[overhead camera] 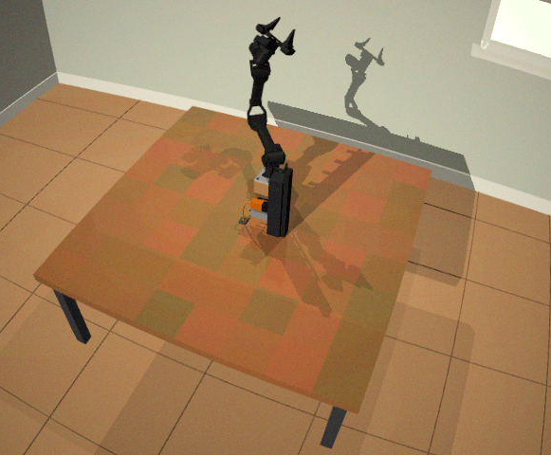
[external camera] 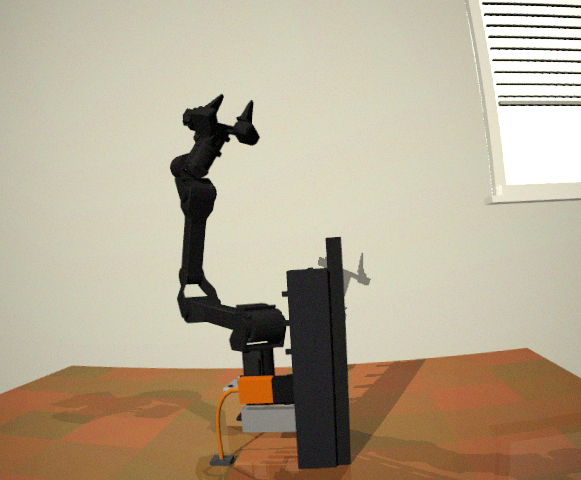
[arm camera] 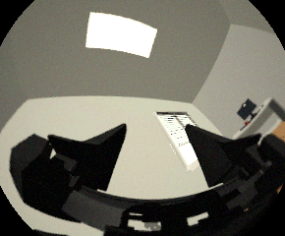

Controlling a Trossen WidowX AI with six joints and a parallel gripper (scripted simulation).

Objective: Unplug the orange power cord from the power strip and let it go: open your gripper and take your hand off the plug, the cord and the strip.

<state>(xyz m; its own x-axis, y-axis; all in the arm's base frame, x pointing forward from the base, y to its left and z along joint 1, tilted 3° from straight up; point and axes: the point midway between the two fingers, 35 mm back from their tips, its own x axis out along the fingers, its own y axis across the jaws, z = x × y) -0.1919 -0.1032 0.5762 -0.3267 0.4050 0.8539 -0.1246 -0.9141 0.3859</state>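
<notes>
Now: the orange plug 54 cm below my gripper tip, 46 cm ahead of it and 19 cm to the left of it.
</notes>
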